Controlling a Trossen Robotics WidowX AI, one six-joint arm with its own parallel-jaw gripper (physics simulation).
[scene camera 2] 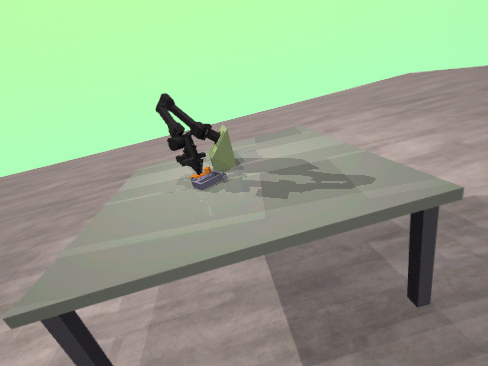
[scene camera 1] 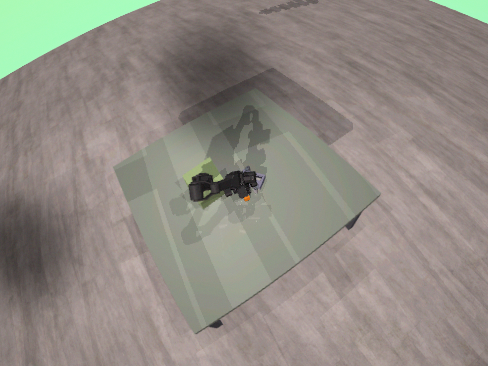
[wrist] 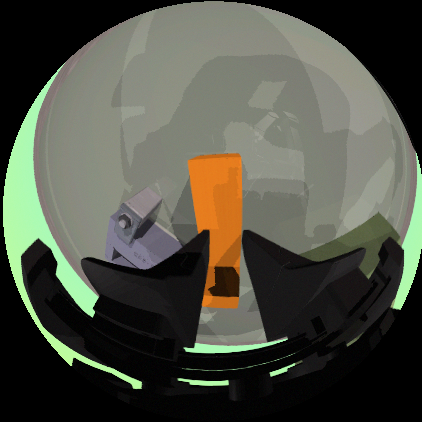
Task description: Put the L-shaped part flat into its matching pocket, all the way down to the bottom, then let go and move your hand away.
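Seen in the pictures: gripper, fingertip midpoint: (scene camera 2: 200, 174) (wrist: 225, 235); arm's base, origin of the base link: (scene camera 2: 217, 137).
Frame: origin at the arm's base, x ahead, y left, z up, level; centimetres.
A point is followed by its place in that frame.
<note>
The orange L-shaped part (scene camera 1: 247, 198) @[y -16.8, x 20.5, z -13.0 cm] (scene camera 2: 208, 170) @[y -6.3, x 23.0, z -10.7 cm] (wrist: 217, 195) @[y -14.5, x 20.6, z -12.5 cm] lies beside the pocket fixture, partly over its edge in scene camera 2. Its long arm points away from the fingers in the wrist view. The grey-purple fixture (scene camera 1: 260, 183) @[y -12.5, x 31.6, z -11.9 cm] (scene camera 2: 210, 181) @[y -4.8, x 33.8, z -12.8 cm] (wrist: 150, 245) @[y -11.0, x 27.2, z -12.5 cm] stands on the table, left of the part in the wrist view; its pocket is mostly hidden there by a finger. My gripper (wrist: 225, 235) @[y -11.5, x 20.5, z -12.5 cm] (scene camera 2: 201, 173) @[y -11.5, x 20.5, z -12.5 cm] is shut on the part, one finger along each side. Whether the part clears the fixture cannot be told.
An olive-green wedge-shaped block (scene camera 1: 201, 170) @[y 3.5, x 4.1, z 2.9 cm] (scene camera 2: 223, 151) @[y 2.5, x 12.5, z -5.5 cm] (wrist: 367, 237) @[y -7.1, x 2.4, z -12.7 cm] stands close to the arm and the fixture, on the right in the wrist view. The pale green table (scene camera 1: 310, 215) @[y -43.7, x 45.7, z -15.6 cm] (scene camera 2: 145, 250) @[y -23.3, x 74.9, z -15.5 cm] carries everything. The arm's shadow falls across it.
</note>
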